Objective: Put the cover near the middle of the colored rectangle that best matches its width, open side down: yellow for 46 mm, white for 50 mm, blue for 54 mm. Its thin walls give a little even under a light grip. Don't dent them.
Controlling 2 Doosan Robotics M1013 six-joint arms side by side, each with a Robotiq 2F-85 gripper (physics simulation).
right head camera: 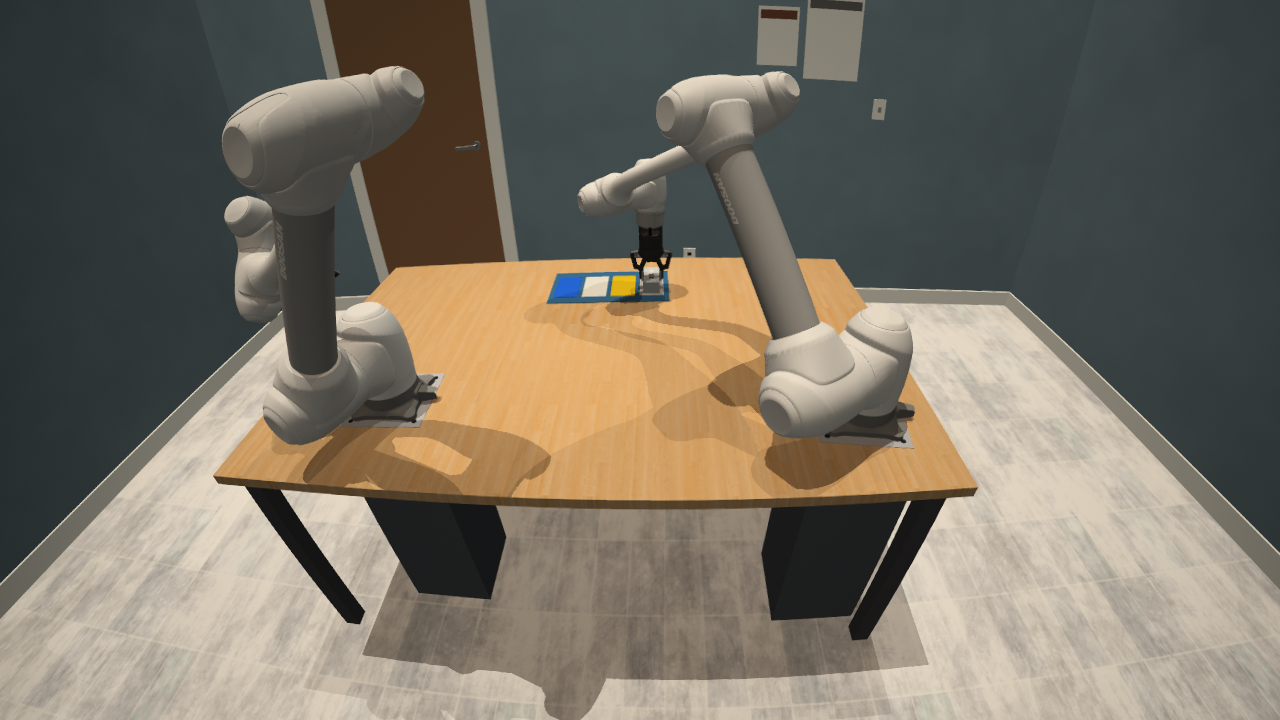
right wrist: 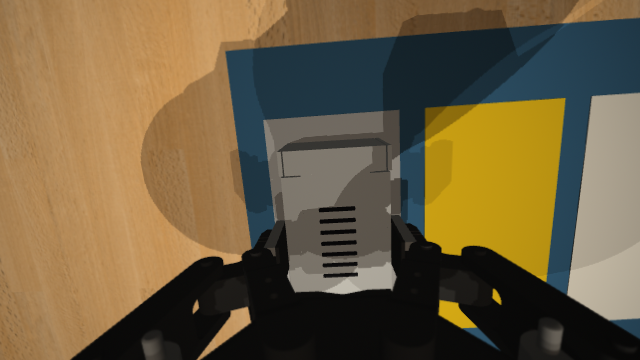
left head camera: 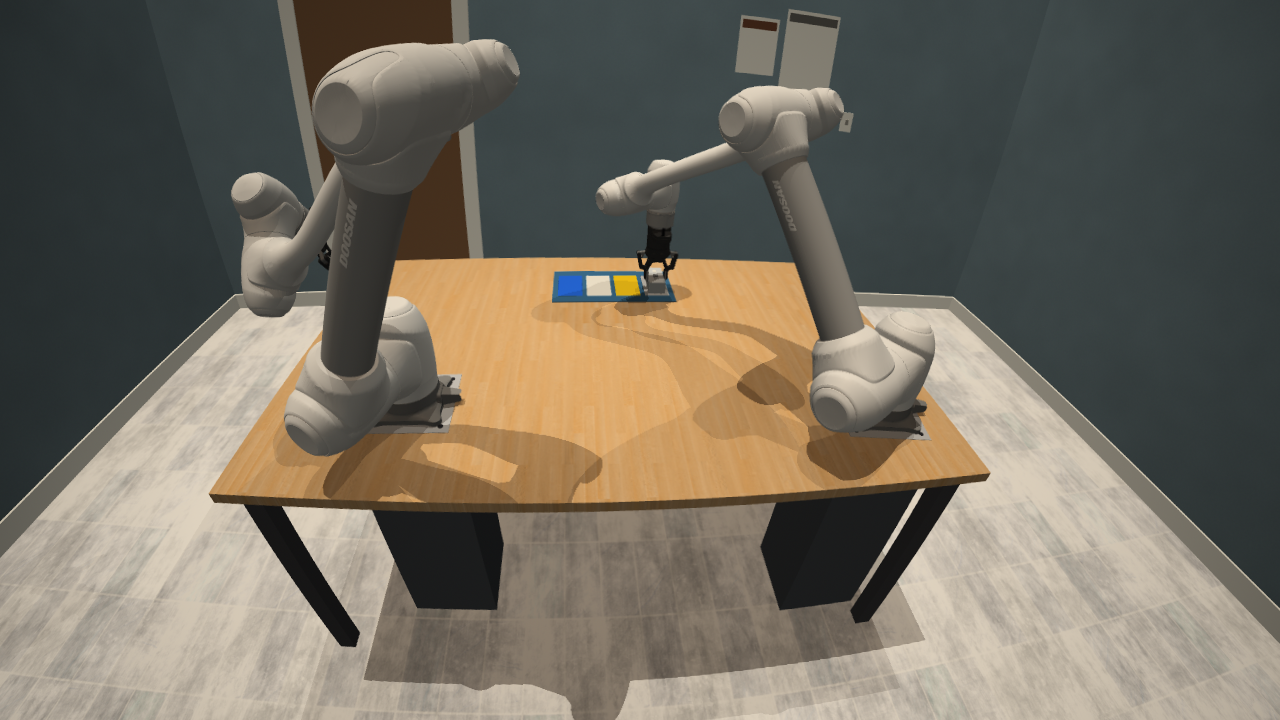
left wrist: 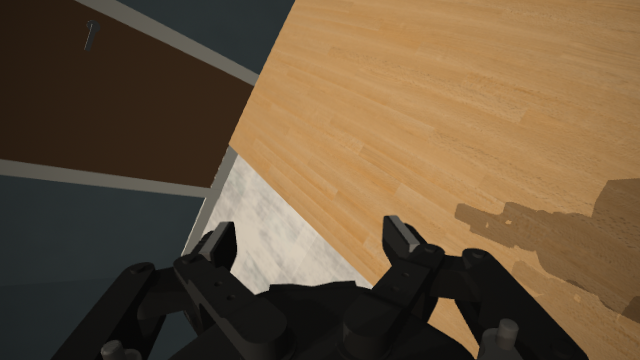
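Observation:
The light grey cover [left head camera: 656, 285] [right head camera: 651, 285] [right wrist: 337, 187], with several black slots on top, is over the grey rectangle [right wrist: 325, 128] at the right end of the blue mat [left head camera: 581, 299] [right wrist: 242, 90]. My right gripper [left head camera: 656, 272] [right head camera: 650, 271] [right wrist: 338, 233] points down, shut on the cover, one finger against each long side. The cover's underside is hidden. The yellow rectangle [left head camera: 626, 284] [right head camera: 622, 285] [right wrist: 492, 200] is beside it, then the white one [left head camera: 597, 285] [right head camera: 595, 286] [right wrist: 607, 200] and the blue one [left head camera: 570, 285] [right head camera: 567, 286]. My left gripper [left wrist: 309, 233] is open and empty, far left of the mat.
The wooden table [left head camera: 537, 376] [right head camera: 501, 358] [left wrist: 425, 100] carries both arm bases near its front corners. The left wrist view shows the table's edge, the floor [left wrist: 280, 240] and a brown door [left wrist: 125, 110]. Arm shadows fall across the table and mat.

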